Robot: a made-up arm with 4 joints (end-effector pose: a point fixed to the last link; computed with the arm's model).
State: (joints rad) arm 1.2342 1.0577 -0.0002 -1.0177
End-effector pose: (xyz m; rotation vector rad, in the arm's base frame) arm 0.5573 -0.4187 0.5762 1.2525 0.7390 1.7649
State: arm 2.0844 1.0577 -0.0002 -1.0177
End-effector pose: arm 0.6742 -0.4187 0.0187 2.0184 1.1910 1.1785
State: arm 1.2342 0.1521 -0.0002 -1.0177
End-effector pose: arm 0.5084 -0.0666 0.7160 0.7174 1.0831 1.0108
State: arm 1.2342 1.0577 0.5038 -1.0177
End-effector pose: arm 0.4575 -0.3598 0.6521 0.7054 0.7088 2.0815
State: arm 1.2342 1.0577 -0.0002 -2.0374
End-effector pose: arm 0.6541 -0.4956 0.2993 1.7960 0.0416 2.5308
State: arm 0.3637 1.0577 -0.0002 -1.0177
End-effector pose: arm 0.0473 -0.4187 0.8573 0.3769 0.2223 2.0486
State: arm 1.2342 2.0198 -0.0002 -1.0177
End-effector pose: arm 0.6869 -0.5143 0.2056 1.7683 0.0922 2.4917
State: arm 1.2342 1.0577 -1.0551 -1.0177
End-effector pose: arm 0.5679 -0.5515 0.3303 2.1763 0.6787 0.8167
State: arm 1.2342 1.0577 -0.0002 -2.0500
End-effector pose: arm 0.6553 -0.4945 0.2958 1.8020 0.0304 2.5393
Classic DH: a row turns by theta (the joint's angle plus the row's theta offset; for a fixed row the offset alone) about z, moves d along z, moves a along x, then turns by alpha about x. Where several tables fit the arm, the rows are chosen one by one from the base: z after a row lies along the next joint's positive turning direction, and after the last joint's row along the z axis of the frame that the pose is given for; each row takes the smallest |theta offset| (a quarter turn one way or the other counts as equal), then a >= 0, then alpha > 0; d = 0 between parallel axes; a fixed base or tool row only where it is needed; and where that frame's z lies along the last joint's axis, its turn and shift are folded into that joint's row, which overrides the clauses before.
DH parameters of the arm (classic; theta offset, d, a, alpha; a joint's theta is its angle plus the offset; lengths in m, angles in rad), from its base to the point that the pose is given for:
base (fixed): 0 0.1683 0 -1.5708
joint 1: 0 -0.0904 0.0869 1.5708
joint 2: 1.5708 0.393 0.0155 -1.5708
joint 3: 0 0.1266 -0.0036 -1.5708
joint 4: -0.3001 0 0.3106 3.1416
tool (fixed): -1.8709 0.2677 0 0

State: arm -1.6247 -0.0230 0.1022 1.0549
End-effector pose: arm -0.6453 0.1718 0.3129 0.8012 -1.5003 -0.9027
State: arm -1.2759 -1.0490 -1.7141 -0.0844
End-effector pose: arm -0.6918 -0.0242 0.0798 1.9128 -1.8528 0.3750
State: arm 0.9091 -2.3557 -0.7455 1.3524
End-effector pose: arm 0.5127 -0.1524 0.6356 0.3026 0.7773 2.7005
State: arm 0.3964 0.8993 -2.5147 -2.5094
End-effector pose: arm -0.1215 -0.2071 0.2212 2.0951 -2.0175 0.5034
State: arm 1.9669 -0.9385 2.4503 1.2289
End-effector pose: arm -0.0106 -0.1620 -0.0396 -2.1374 0.1580 1.7013
